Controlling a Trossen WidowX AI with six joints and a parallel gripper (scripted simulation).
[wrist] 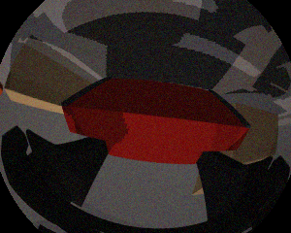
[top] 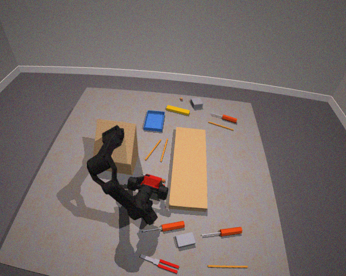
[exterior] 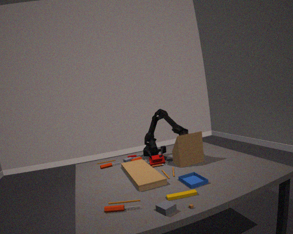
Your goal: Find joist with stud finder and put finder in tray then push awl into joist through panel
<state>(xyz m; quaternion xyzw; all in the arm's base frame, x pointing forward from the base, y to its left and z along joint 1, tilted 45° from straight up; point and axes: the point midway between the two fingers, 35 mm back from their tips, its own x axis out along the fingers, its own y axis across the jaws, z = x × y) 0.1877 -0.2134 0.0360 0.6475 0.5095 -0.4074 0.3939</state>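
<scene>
My gripper tip is 1 cm past the red stud finder and 1 cm above it. The rest, counted from my gripper tip: awl (1 cm behind, 4 cm to the left, 5 cm below); then blue tray (6 cm behind, 47 cm to the left, 5 cm below); then yellow bar (8 cm ahead, 60 cm to the left, 5 cm below).
</scene>
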